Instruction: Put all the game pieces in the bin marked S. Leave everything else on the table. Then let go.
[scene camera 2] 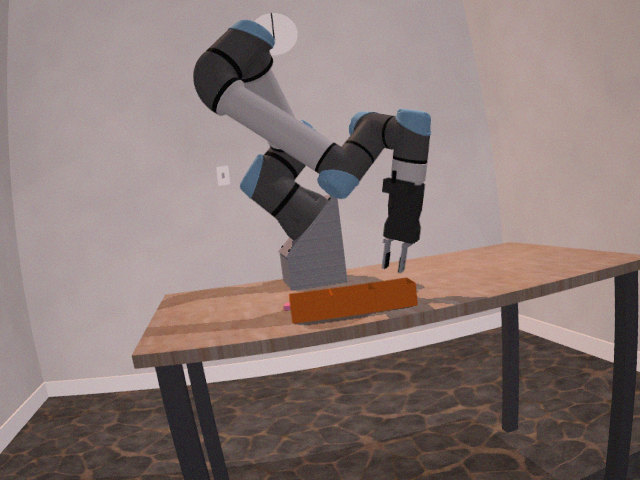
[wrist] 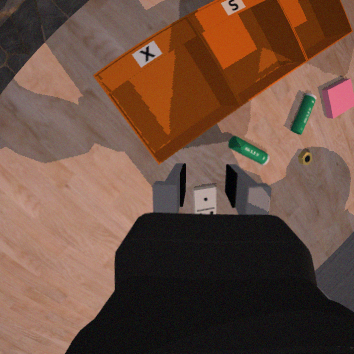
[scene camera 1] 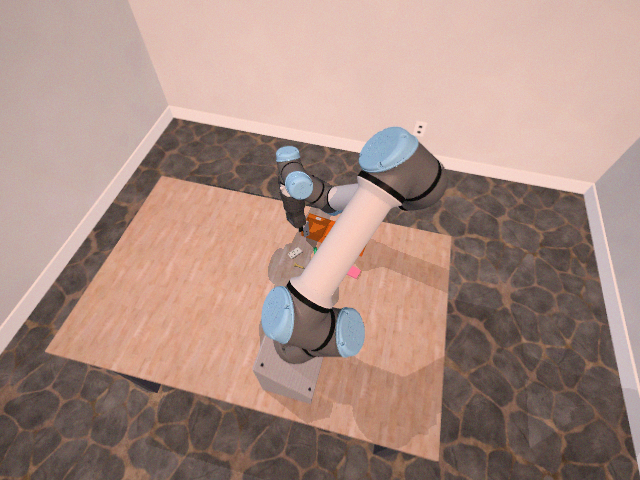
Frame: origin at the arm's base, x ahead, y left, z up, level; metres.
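Seen in the pictures: gripper, between the fingertips: [scene camera 2: 393, 269] [wrist: 205, 177] [scene camera 1: 304, 233]; arm's base, origin of its link: [scene camera 2: 310, 219].
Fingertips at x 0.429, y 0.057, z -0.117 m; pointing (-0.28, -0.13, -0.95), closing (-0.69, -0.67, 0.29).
Observation:
Offsets run from my fingertips to a thing's top centre. "pt": to the spot under its first point.
A white domino with black dots @[0.056 m back, 0.026 m left, 0.057 m down] [scene camera 1: 294, 252] [wrist: 205, 199] lies flat on the table; its near part is hidden by the gripper body in the wrist view. My gripper [scene camera 1: 303, 231] [scene camera 2: 393, 268] [wrist: 205, 177] is open and points down, above the table near the X end of the orange bin. In the wrist view the domino shows below and between the fingers, not gripped. The compartment marked S @[0.043 m ahead, 0.114 m right, 0.018 m down] [wrist: 230, 45] is next to the X compartment @[pt 0.069 m ahead, 0.022 m right, 0.057 m down] [wrist: 150, 95]; no piece shows in the visible part of S.
Two green batteries @[0.047 m back, 0.055 m right, 0.050 m down] [wrist: 249, 150] @[0.068 m back, 0.137 m right, 0.050 m down] [wrist: 303, 114] lie beside the bin's long wall [scene camera 2: 351, 303]. A brass nut-like piece @[0.117 m back, 0.107 m right, 0.055 m down] [wrist: 305, 158] and a pink block @[0.098 m back, 0.201 m right, 0.054 m down] [scene camera 1: 354, 271] [scene camera 2: 286, 306] [wrist: 340, 98] are near them. A third compartment @[pt 0.015 m back, 0.229 m right, 0.052 m down] [wrist: 325, 30] is beyond S. The arm hides part of the bin in scene camera 1.

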